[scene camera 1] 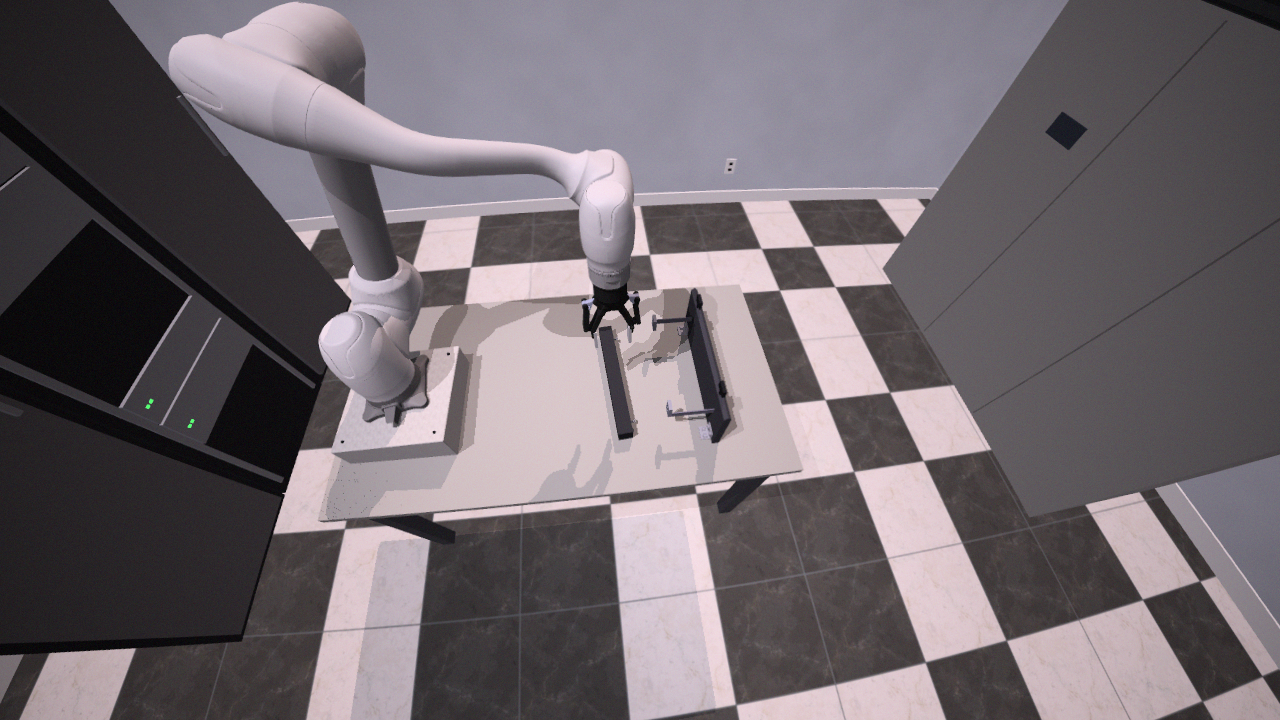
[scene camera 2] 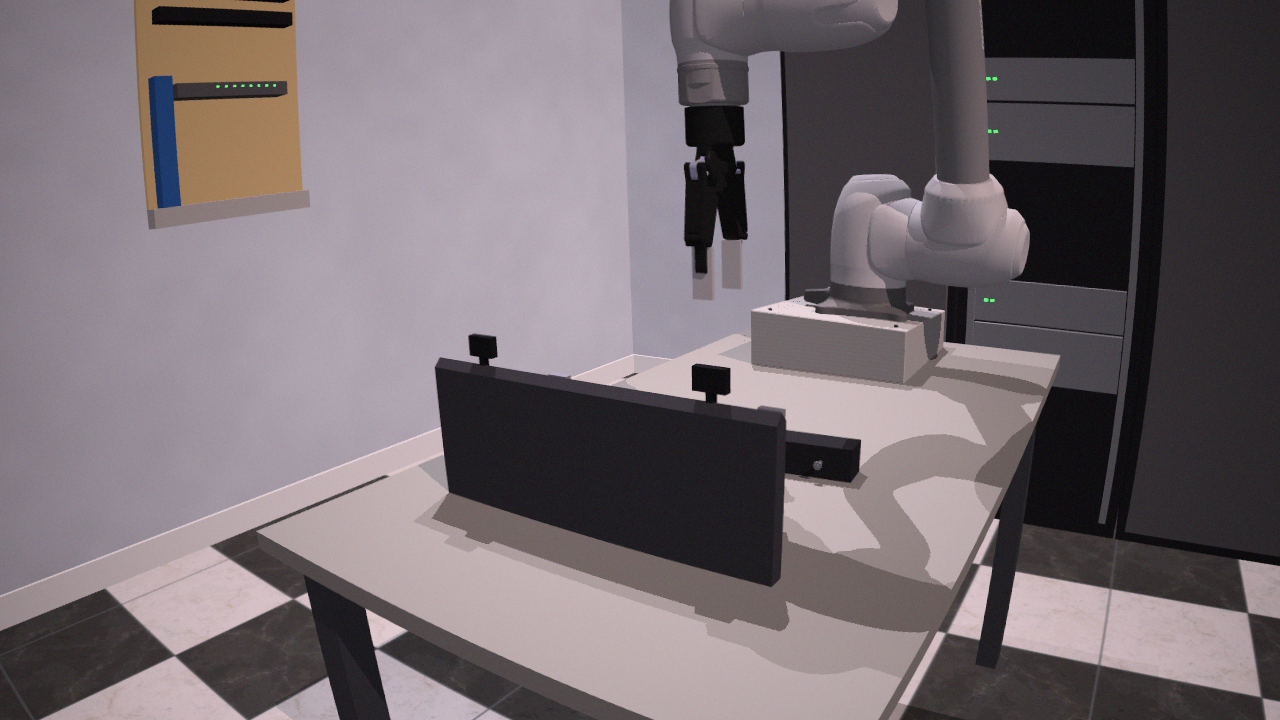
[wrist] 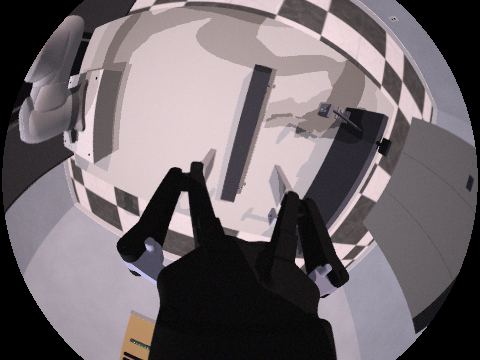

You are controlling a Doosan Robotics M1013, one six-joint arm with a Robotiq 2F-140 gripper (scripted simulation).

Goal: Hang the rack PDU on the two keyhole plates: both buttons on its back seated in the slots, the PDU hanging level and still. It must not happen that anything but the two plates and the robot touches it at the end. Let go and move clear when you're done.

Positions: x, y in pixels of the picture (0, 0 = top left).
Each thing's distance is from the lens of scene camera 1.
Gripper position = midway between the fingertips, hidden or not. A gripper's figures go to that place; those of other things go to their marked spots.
my gripper (scene camera 1: 612, 341): 1.04 m
rack PDU (scene camera 1: 623, 422): 1.12 m
dark upright panel (scene camera 1: 709, 395): 1.13 m
